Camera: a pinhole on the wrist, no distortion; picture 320 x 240 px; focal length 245.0 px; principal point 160.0 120.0 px. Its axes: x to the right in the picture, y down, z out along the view. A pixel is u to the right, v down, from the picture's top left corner.
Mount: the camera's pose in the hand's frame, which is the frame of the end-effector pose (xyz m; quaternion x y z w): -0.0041 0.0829 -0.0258 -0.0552 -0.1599 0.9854 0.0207
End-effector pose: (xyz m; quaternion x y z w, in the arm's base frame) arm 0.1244 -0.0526 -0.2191 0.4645 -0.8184 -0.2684 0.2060
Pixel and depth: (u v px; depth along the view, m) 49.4 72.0 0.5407
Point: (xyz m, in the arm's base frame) -0.2800 -0.0734 -0.6218
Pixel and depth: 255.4 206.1 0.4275
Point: 0.1678 0.1405 -0.5954
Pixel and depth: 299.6 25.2 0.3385
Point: -0.0215 0.2750 -0.4116
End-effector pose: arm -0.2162 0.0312 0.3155 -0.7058 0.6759 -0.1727 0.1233
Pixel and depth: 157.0 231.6 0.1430
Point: -0.1588 0.0476 0.2430
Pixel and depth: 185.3 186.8 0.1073
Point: -0.2106 0.0542 0.2452
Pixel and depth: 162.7 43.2 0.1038
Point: -0.2570 0.0382 0.2062
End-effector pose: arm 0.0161 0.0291 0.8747 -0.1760 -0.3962 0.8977 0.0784
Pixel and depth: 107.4 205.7 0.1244
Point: -0.0208 -0.0247 0.9222
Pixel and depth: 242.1 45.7 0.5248
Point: 0.0445 -0.4337 1.1885
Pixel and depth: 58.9 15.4 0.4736
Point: -0.3045 -0.3543 1.0692
